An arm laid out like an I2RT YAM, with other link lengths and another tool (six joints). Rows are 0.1 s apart.
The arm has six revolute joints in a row. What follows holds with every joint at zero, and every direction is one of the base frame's. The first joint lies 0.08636 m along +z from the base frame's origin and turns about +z. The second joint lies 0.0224 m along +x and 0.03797 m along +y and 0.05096 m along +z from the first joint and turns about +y. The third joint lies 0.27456 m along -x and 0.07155 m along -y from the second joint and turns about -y. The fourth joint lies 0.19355 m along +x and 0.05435 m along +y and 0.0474 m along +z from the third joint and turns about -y. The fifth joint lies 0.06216 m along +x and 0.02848 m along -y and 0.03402 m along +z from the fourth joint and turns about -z. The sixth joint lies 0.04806 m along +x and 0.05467 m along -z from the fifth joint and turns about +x. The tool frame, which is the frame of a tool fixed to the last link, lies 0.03 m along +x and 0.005 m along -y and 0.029 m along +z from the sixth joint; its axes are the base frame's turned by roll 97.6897, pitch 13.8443 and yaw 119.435 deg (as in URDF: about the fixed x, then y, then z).
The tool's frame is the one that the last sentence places.
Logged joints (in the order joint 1, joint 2, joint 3, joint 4, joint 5, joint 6), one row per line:
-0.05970 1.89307 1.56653 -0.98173 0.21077 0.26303
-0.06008 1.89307 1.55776 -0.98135 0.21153 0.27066
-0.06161 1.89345 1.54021 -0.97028 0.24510 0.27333
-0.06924 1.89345 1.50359 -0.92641 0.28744 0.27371
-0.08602 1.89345 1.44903 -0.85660 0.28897 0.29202
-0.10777 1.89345 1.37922 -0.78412 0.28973 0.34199
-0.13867 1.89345 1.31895 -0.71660 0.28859 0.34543
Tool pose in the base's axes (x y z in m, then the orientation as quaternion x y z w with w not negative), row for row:
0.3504 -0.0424 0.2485 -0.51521 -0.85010 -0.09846 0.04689
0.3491 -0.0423 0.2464 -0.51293 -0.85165 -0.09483 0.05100
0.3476 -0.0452 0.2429 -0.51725 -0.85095 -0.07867 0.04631
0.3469 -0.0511 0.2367 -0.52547 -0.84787 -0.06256 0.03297
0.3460 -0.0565 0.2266 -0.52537 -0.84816 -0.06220 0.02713
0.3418 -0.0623 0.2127 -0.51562 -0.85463 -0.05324 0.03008
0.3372 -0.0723 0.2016 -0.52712 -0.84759 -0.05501 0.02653
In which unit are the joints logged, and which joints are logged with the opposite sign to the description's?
The joints are logged in radians. Opposite sign: joint 6.
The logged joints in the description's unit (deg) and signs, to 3 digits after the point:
-3.421 108.465 89.756 -56.249 12.076 -15.071
-3.442 108.465 89.253 -56.227 12.120 -15.508
-3.530 108.487 88.248 -55.593 14.043 -15.661
-3.967 108.487 86.149 -53.079 16.469 -15.682
-4.929 108.487 83.023 -49.080 16.557 -16.732
-6.175 108.487 79.023 -44.927 16.600 -19.595
-7.945 108.487 75.570 -41.058 16.535 -19.792

